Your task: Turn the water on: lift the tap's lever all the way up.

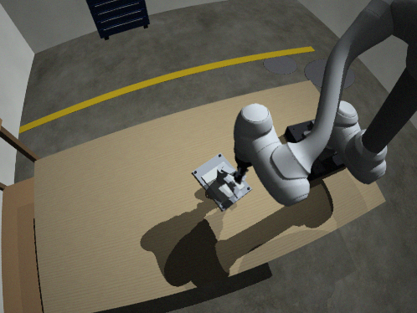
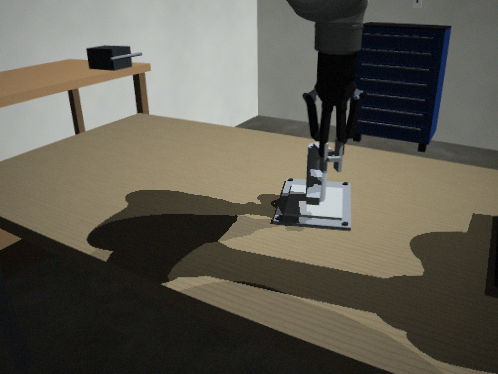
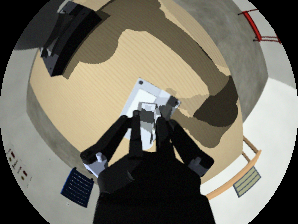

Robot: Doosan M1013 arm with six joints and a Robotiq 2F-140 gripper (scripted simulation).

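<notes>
Now: the lever 20 mm ahead of my hand and 20 mm to the right of it. Round my hand: tap (40 mm ahead, 40 mm to the right, 50 mm below).
</notes>
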